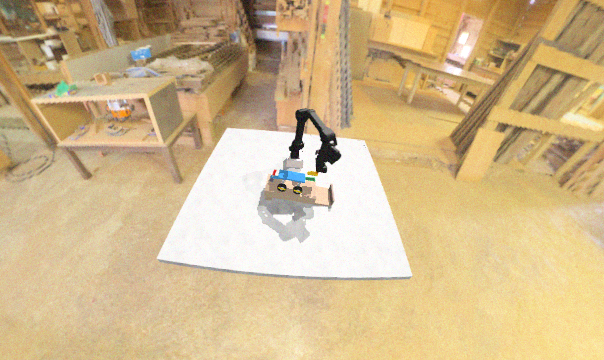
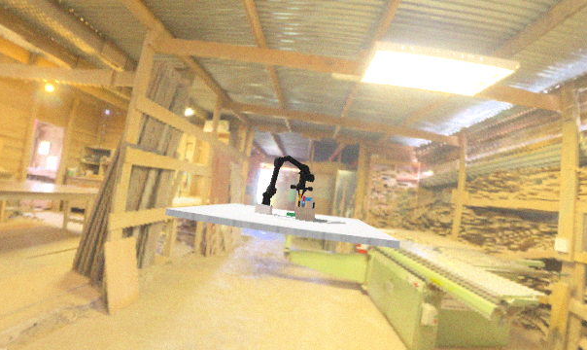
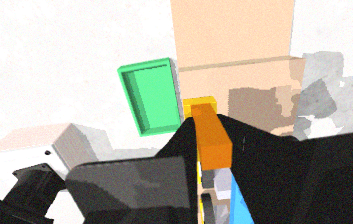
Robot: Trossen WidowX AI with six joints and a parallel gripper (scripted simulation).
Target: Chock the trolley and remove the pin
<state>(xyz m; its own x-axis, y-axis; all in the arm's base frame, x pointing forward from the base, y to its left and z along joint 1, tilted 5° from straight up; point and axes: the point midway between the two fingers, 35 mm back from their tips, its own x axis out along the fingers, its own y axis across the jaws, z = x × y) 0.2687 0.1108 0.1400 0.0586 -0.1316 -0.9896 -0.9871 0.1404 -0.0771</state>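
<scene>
Now: the red-headed stop pin 27 cm to the right of my gripper tip, 2 cm below it and 1 cm ahead of it. From my gripper tip the other things lie so: yellow chock (2 cm to the right, 1 cm below); raised lip (12 cm below, 10 cm to the left, 8 cm ahead); blue trolley (16 cm to the right, 4 cm below, 4 cm ahead).
</scene>
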